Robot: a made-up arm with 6 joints.
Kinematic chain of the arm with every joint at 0, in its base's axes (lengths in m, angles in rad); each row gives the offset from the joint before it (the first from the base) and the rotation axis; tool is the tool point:
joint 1: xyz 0 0 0.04 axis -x
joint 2: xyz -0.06 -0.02 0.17 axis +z
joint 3: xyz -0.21 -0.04 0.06 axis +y
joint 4: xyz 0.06 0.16 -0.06 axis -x
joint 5: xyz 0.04 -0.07 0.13 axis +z
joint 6: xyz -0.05 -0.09 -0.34 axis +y
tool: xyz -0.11 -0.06 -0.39
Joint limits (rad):
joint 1: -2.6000..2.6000
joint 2: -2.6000..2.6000
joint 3: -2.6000..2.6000
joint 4: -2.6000..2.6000
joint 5: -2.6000..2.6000
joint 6: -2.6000..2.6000
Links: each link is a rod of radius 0.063 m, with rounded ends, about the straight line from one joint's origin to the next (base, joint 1, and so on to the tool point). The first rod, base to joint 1, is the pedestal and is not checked.
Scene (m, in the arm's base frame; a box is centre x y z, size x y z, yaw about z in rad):
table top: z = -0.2
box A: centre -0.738 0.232 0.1 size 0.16 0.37 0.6 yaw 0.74
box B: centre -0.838 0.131 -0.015 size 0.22 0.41 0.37 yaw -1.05
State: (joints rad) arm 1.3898 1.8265 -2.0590 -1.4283 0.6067 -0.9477
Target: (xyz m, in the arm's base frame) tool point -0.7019 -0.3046 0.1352
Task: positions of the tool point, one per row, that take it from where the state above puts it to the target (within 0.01 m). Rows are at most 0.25 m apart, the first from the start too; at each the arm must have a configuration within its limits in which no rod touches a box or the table.
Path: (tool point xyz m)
1: -0.6481 0.4143 0.6111
2: -0.6725 0.2406 0.6678
3: -0.6945 0.0565 0.6742
4: -0.7126 -0.1236 0.6281
5: -0.7512 -0.1365 0.4799
6: -0.7530 -0.2000 0.3075
7: -0.7019 -0.3046 0.1352

